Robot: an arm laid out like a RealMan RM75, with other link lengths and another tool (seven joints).
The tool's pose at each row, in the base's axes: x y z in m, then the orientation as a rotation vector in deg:
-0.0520 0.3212 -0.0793 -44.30 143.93 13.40
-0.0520 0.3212 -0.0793 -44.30 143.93 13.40
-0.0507 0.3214 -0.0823 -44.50 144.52 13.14
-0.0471 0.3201 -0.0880 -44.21 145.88 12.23
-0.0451 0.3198 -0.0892 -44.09 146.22 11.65
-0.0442 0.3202 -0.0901 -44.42 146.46 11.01
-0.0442 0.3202 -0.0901 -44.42 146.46 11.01
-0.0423 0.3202 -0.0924 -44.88 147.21 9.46
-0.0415 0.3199 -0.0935 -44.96 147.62 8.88
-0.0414 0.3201 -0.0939 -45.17 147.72 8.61
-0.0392 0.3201 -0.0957 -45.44 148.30 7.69
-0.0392 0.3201 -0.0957 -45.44 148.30 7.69
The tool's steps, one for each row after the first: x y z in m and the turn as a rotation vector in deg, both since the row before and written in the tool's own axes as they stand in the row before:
0.0000 0.0000 0.0000 0.00 0.00 0.00
0.0005 -0.0006 0.0032 0.03 0.64 -0.02
0.0009 -0.0032 0.0060 0.47 1.30 0.40
-0.0007 -0.0014 0.0018 0.37 0.36 0.07
-0.0004 -0.0002 0.0013 0.32 0.41 -0.26
0.0000 0.0000 0.0000 0.00 0.00 0.00
-0.0003 -0.0011 0.0028 0.82 1.06 -0.37
0.0001 -0.0007 0.0012 0.30 0.49 -0.04
0.0000 0.0001 0.0004 0.12 0.19 -0.16
-0.0008 -0.0012 0.0024 0.45 0.76 -0.18
0.0000 0.0000 0.0000 0.00 0.00 0.00

